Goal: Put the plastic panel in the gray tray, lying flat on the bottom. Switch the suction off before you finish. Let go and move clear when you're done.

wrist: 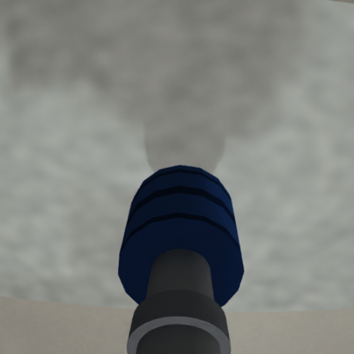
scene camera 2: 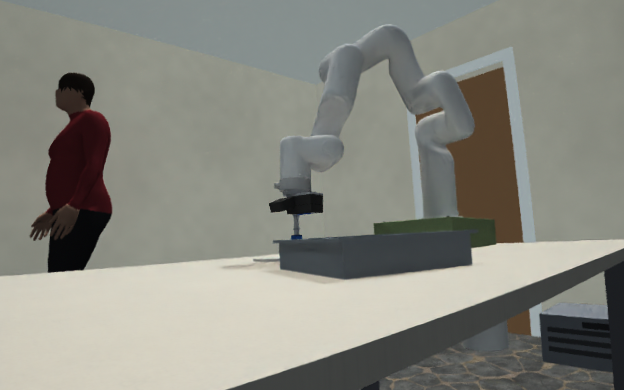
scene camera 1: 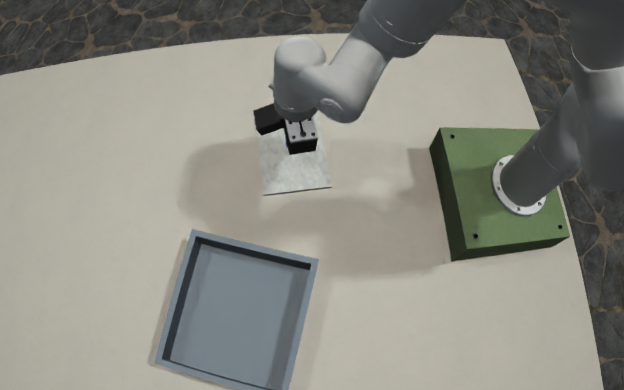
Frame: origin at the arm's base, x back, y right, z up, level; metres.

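Seen in the pictures: arm's base at its link origin: (scene camera 2: 440, 221) (scene camera 1: 518, 186).
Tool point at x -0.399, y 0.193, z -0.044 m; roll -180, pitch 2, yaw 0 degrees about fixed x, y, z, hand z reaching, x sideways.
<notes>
Pixels of each thing's top centre, then the offset from my tool point to it.
- plastic panel at its top centre: (scene camera 1: 291, 150) (scene camera 2: 297, 257) dz -0.025, dx -0.004, dy -0.002 m
- gray tray at its top centre: (scene camera 2: 365, 235) (scene camera 1: 235, 313) dz +0.019, dx -0.159, dy -0.299 m
The plastic panel (scene camera 1: 295, 172) (scene camera 2: 264, 260) (wrist: 300, 175), a thin pale mottled rectangle, lies flat on the table outside the tray. The gray tray (scene camera 1: 255, 248) (scene camera 2: 400, 255) stands apart from it, nearer the bottom of the first scene view, and its visible bottom is bare. My suction cup (scene camera 2: 296, 237) (wrist: 180, 200), dark blue and pointing down, is over the panel and looks a little above it, with a shadow just ahead of its tip in the wrist view. It holds nothing. The tray rim hides the cup's lower edge in the second scene view.
The green base block (scene camera 1: 465, 190) (scene camera 2: 435, 227) carries the arm at the right of the table. A person in a red top (scene camera 2: 80, 160) stands beyond the table at the left. A brown door (scene camera 2: 490, 150) is behind the arm, and a dark gray box (scene camera 2: 575, 335) sits low at the right.
</notes>
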